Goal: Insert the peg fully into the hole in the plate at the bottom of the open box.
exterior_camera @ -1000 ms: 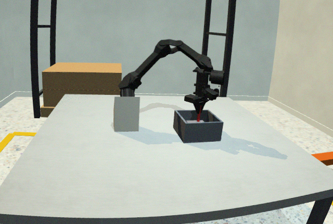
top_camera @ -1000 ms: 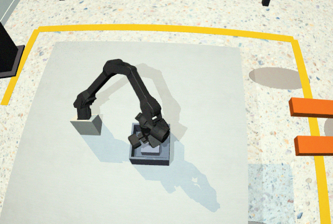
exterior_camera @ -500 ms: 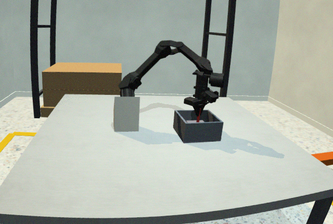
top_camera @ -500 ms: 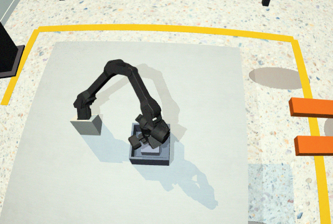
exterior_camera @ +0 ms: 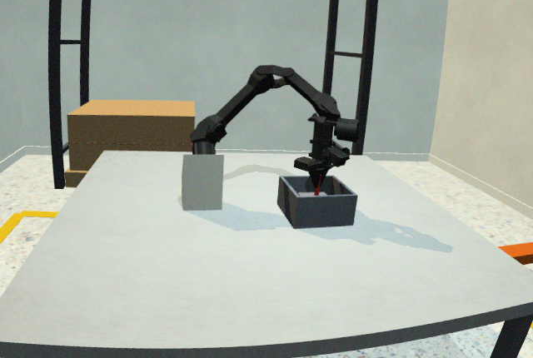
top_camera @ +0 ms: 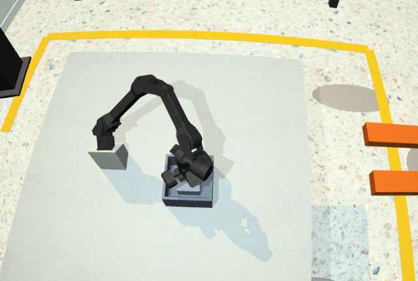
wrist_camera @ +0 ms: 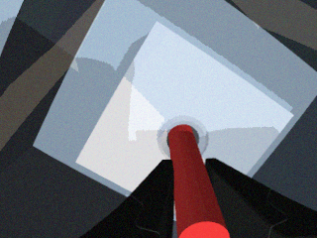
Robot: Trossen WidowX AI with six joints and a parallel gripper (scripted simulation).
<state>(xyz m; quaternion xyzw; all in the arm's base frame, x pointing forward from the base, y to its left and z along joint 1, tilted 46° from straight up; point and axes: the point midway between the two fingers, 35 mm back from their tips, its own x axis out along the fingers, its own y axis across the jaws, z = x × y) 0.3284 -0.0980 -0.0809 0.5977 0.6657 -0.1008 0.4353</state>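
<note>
Right now my hand is 8 cm above the plate. Round my hand: red peg (4 cm below); then dark grey box (10 cm below).
</note>
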